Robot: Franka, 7 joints.
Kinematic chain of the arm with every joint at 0, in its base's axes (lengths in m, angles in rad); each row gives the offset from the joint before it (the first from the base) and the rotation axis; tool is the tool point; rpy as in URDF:
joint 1: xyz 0 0 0.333 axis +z
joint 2: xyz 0 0 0 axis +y
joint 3: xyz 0 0 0.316 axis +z
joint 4: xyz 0.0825 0 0 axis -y
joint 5: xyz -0.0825 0 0.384 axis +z
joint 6: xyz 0 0 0 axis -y
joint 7: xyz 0.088 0 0 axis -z
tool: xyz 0 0 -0.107 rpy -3.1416 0 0
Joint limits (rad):
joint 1: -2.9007..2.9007
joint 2: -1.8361..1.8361
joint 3: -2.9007..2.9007
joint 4: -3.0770..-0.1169
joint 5: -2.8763..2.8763
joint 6: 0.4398..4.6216
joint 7: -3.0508..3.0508
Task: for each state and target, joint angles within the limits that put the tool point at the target. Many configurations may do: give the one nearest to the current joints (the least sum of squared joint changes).
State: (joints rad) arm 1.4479 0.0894 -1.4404 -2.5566 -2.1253 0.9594 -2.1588
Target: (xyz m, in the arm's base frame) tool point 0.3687 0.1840 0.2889
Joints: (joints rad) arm 1.7343 0.2576 -0.9982 -2.7329 -2.2169 1.1992 -2.1588
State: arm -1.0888 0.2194 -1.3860 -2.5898 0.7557 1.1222 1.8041
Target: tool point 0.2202 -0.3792 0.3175
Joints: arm -0.5002 0.2084 -0.8065 -2.2326 0.9721 1.1618 1.8041
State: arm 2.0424 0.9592 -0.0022 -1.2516 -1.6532 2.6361 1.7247
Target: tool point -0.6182 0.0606 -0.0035
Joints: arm 2.5719 1.1486 0.4204 -1.6235 -1.6807 2.7481 1.7247
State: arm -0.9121 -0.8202 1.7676 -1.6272 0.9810 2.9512 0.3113
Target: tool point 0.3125 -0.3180 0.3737
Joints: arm -1.8078 -0.4271 1.1497 -2.5968 1.1101 2.9262 0.3113
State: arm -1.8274 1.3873 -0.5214 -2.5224 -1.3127 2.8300 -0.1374
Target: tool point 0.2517 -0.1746 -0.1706
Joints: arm -1.4779 1.4664 0.3093 -2.1117 -1.2738 2.9627 -0.1374
